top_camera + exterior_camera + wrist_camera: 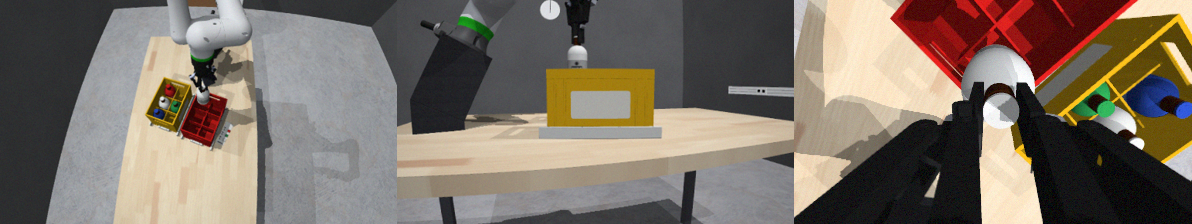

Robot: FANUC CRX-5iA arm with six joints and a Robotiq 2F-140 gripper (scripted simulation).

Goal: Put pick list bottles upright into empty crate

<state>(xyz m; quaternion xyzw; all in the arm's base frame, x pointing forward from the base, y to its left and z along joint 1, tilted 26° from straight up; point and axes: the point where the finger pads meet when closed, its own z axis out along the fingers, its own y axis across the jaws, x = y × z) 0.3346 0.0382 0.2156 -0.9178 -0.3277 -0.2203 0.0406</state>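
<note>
Now: the red crate 240 mm below my hand, 90 mm ahead of it and 40 mm to the left of it. The rest, counted from my hand: green bottle: 230 mm below, 160 mm to the right, 70 mm ahead; then yellow crate: 240 mm below, 200 mm to the right, 60 mm ahead; then red bottle: 240 mm to the right, 230 mm below, 30 mm behind.
</note>
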